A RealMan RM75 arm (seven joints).
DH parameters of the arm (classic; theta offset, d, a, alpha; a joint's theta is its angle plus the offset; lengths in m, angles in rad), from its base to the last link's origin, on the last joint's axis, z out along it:
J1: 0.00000 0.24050 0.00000 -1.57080
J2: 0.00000 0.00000 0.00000 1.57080
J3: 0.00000 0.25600 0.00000 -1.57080
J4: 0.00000 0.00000 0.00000 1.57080
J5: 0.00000 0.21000 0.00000 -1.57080
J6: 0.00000 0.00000 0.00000 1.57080
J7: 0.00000 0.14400 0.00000 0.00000
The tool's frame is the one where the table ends.
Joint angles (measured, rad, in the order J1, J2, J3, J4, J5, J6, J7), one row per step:
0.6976, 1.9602, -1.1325, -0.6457, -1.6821, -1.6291, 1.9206
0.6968, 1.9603, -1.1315, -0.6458, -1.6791, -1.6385, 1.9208
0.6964, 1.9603, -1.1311, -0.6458, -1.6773, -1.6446, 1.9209
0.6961, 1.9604, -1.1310, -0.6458, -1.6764, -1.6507, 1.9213
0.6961, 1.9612, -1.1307, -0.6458, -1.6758, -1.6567, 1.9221
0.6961, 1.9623, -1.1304, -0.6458, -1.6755, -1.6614, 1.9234
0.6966, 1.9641, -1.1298, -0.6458, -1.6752, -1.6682, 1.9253
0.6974, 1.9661, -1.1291, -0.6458, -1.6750, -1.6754, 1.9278
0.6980, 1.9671, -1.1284, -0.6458, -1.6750, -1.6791, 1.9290
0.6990, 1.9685, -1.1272, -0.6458, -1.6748, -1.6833, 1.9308
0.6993, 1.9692, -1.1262, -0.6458, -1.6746, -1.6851, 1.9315
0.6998, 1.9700, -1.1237, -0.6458, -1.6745, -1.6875, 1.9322
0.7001, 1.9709, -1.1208, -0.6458, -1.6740, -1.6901, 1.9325
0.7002, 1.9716, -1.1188, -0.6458, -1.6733, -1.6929, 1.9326
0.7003, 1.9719, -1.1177, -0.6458, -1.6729, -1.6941, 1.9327
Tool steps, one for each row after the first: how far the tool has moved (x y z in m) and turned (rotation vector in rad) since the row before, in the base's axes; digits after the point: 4 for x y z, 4 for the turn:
-0.0005, -0.0012, 0.0005, -0.0065, 0.0062, 0.0027
-0.0003, -0.0008, 0.0003, -0.0044, 0.0037, 0.0020
-0.0002, -0.0009, 0.0002, -0.0051, 0.0028, 0.0020
-0.0004, -0.0009, -0.0001, -0.0056, 0.0031, 0.0019
-0.0004, -0.0008, -0.0002, -0.0050, 0.0027, 0.0009
-0.0008, -0.0011, -0.0004, -0.0073, 0.0040, 0.0017
-0.0009, -0.0011, -0.0004, -0.0080, 0.0042, 0.0016
-0.0005, -0.0005, -0.0002, -0.0038, 0.0022, 0.0010
-0.0008, -0.0005, -0.0002, -0.0044, 0.0031, 0.0009
-0.0003, -0.0002, 0.0000, -0.0015, 0.0018, 0.0001
-0.0004, -0.0001, 0.0001, -0.0011, 0.0029, 0.0000
-0.0004, -0.0001, 0.0002, -0.0007, 0.0036, 0.0001
-0.0004, -0.0002, 0.0002, -0.0012, 0.0032, 0.0005
-0.0002, -0.0001, 0.0001, -0.0004, 0.0016, 0.0001

